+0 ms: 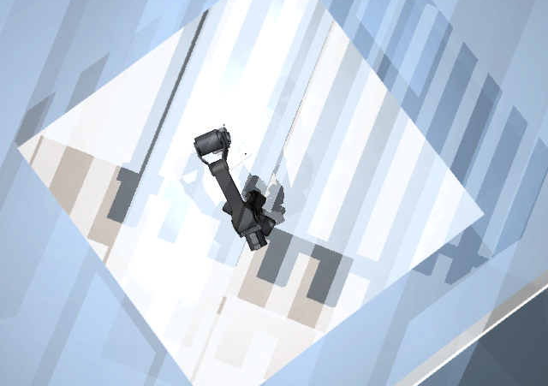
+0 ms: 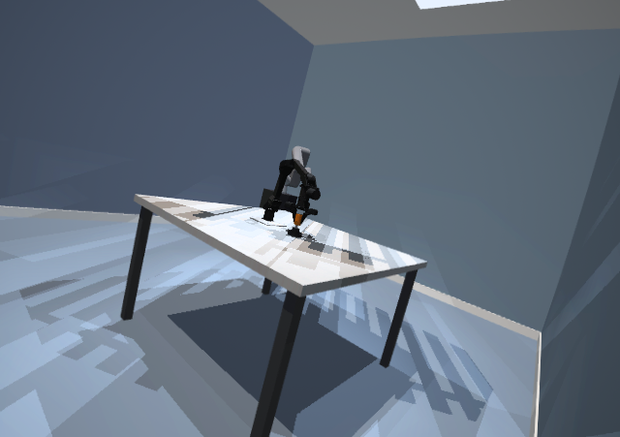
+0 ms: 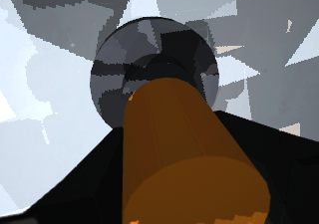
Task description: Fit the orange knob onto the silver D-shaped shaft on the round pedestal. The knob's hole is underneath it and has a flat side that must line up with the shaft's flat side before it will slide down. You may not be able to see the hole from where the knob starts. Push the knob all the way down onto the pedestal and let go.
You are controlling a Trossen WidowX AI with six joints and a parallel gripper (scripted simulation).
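My gripper tip is now 30 mm below the orange knob. The rest, counted from my gripper tip: dark round pedestal 40 mm below.
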